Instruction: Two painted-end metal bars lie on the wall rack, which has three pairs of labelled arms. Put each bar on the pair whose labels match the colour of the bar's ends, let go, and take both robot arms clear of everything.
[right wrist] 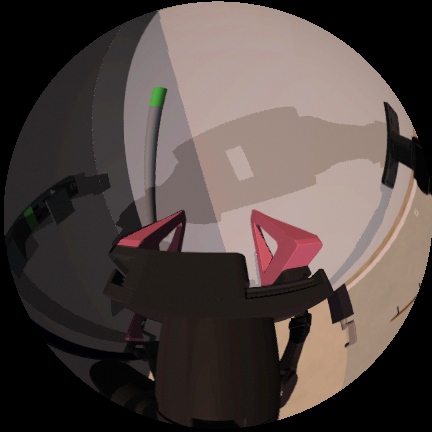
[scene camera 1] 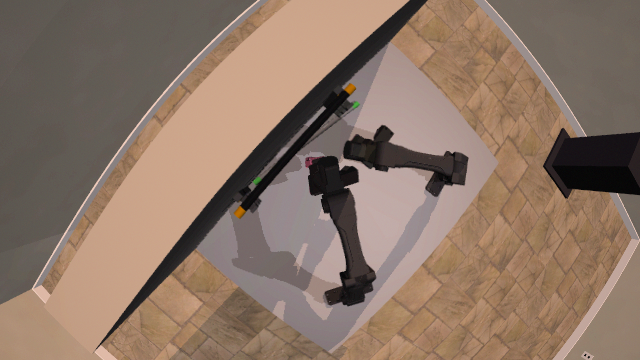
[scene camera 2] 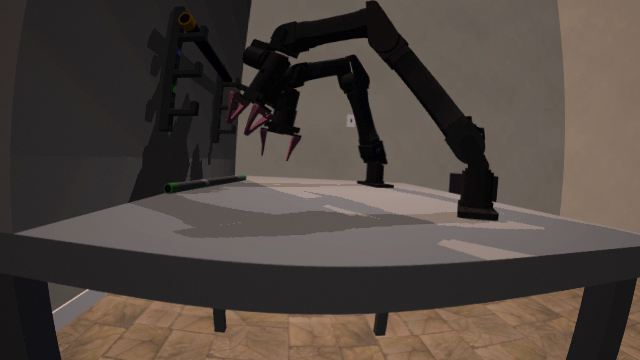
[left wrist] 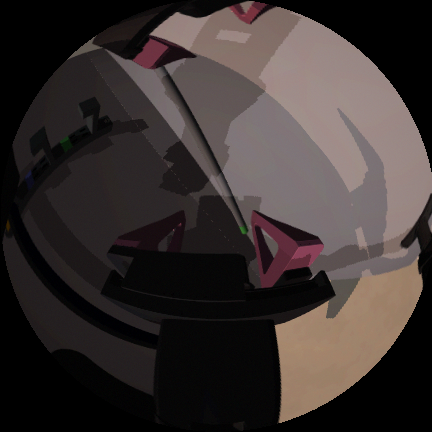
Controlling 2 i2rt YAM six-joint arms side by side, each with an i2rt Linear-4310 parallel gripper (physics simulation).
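Where they show: left gripper, between the fingertips: [scene camera 1: 309,167] [scene camera 2: 236,128] [left wrist: 217,214]; right gripper, between the fingertips: [right wrist: 217,214] [scene camera 2: 274,158] [left wrist: 217,34]; left arm's base, origin of its link: [scene camera 2: 474,211]; right arm's base, origin of its link: [scene camera 2: 374,185].
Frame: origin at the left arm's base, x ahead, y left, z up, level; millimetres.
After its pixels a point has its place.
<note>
The orange-ended black bar [scene camera 1: 295,150] {z 334, x 605, y 50 mm} [scene camera 2: 212,55] {z 315, x 571, y 95 mm} lies across the top pair of arms of the wall rack [scene camera 2: 166,102] {z 172, x 522, y 251 mm}. In scene camera 2, a blue label [scene camera 2: 179,52] {z 275, x 524, y 234 mm} is by the middle arm and a green label [scene camera 2: 173,89] {z 199, x 521, y 239 mm} by the lowest; the top label is not readable. The green-ended bar [scene camera 2: 205,183] {z 11, x 594, y 61 mm} [left wrist: 205,142] {z 13, x 625, y -22 mm} [right wrist: 151,165] {z 15, x 672, y -140 mm} lies on the table along the wall, below the rack. My left gripper [scene camera 2: 237,128] {z 145, x 542, y 14 mm} [left wrist: 217,214] {z 145, x 542, y 14 mm} is open and empty, above the table. My right gripper [scene camera 2: 275,157] {z 78, x 550, y -176 mm} [right wrist: 217,214] {z 78, x 550, y -176 mm} is open and empty, lower and farther back, apart from the bar.
The wall [scene camera 1: 225,100] {z 850, x 687, y 147 mm} rises behind the rack. The grey table [scene camera 1: 425,115] {z 0, x 606, y -532 mm} [scene camera 2: 325,250] {z 0, x 142, y 369 mm} carries both arm bases [scene camera 2: 477,212] {z 10, x 2, y 94 mm} [scene camera 2: 375,184] {z 9, x 320, y -444 mm}. The two forearms stand close together in scene camera 1. The rack's arms [left wrist: 90,107] {z 163, x 677, y -137 mm} [right wrist: 60,205] {z 162, x 681, y -145 mm} stick out from the wall.
</note>
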